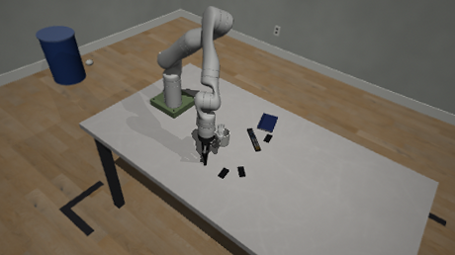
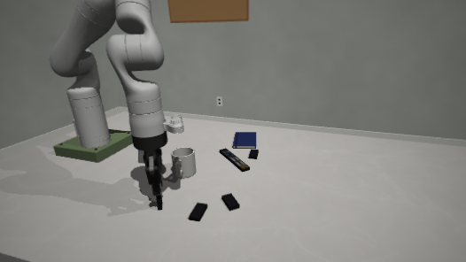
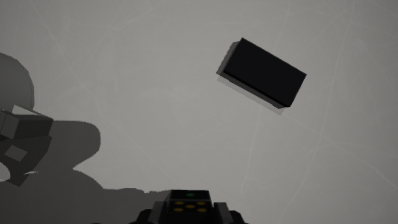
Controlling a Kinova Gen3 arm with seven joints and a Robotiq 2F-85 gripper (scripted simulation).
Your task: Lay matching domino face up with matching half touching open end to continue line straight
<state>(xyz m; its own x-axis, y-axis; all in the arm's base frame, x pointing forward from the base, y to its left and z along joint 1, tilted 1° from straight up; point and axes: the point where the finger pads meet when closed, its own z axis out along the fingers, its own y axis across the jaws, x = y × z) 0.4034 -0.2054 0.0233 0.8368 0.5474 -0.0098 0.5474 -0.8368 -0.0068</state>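
The domino lies 4 cm below my hand. Round my hand: blue book 45 cm to the left, 8 cm ahead, 6 cm below; then white mug 16 cm to the left, 3 cm below, 2 cm behind.
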